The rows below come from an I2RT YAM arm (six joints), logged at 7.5 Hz.
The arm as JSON. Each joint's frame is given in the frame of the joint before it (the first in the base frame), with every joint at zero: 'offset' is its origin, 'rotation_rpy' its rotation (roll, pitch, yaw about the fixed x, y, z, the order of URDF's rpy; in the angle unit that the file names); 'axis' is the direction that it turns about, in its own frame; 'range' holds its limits. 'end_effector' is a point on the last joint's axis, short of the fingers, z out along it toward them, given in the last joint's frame.
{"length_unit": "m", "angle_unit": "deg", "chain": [
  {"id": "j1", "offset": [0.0, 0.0, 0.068], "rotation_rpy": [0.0, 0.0, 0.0], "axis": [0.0, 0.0, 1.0], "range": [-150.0, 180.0]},
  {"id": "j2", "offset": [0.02, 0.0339, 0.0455], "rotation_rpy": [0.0, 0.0, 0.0], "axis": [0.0, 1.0, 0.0], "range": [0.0, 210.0]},
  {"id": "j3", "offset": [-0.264, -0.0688, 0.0], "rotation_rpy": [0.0, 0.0, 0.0], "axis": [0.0, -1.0, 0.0], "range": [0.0, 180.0]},
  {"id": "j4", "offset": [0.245, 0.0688, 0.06], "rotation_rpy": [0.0, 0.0, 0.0], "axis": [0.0, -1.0, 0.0], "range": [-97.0, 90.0]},
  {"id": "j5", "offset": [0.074, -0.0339, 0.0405], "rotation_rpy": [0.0, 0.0, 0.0], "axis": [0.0, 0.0, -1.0], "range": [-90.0, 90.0]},
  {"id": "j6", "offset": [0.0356, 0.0, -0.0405], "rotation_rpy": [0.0, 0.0, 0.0], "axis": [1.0, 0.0, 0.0], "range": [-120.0, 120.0]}
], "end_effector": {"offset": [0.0, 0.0, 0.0], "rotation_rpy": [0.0, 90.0, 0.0]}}
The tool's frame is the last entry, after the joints.
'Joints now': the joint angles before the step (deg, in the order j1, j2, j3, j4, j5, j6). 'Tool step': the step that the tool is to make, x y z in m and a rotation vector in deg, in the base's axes. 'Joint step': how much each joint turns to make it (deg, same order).
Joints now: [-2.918 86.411 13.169 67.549 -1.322 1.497]
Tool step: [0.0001 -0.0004 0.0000 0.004 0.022 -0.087]
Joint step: [-0.095 0.013 0.030 -0.039 -0.008 0.002]
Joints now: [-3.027 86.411 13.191 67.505 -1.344 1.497]
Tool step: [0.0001 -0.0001 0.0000 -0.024 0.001 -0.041]
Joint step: [-0.019 0.025 0.022 0.003 0.024 -0.022]
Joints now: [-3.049 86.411 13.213 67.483 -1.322 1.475]
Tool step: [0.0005 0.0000 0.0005 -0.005 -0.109 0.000]
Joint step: [0.007 -0.004 0.127 -0.022 0.007 0.002]
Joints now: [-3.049 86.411 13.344 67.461 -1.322 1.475]
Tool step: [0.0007 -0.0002 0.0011 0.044 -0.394 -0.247]
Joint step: [-0.004 0.011 0.166 0.238 0.236 0.088]
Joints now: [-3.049 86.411 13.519 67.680 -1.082 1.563]
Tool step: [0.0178 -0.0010 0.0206 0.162 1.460 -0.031]
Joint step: [-0.010 -3.613 6.105 -11.183 0.012 0.086]
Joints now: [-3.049 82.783 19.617 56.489 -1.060 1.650]
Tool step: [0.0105 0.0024 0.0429 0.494 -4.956 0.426]
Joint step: [0.649 -5.839 6.133 -7.032 0.168 0.743]
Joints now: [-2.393 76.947 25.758 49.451 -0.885 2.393]
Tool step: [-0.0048 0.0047 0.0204 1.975 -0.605 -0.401]
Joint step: [1.176 -4.989 2.000 -6.442 1.525 2.033]
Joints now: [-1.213 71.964 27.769 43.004 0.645 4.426]
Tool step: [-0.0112 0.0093 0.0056 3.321 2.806 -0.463]
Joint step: [2.426 -4.881 0.022 -7.832 2.732 3.453]
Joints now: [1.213 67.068 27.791 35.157 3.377 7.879]
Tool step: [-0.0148 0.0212 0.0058 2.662 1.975 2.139]
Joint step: [5.601 -5.193 -0.254 -6.993 3.197 3.104]
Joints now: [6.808 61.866 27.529 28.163 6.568 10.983]
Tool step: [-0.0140 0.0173 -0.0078 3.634 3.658 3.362]
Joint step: [4.854 -3.154 -1.675 -5.042 0.897 4.372]
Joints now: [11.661 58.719 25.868 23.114 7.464 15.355]
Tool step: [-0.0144 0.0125 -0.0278 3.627 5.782 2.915]
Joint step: [3.987 -0.783 -4.631 -1.572 -0.011 5.045]
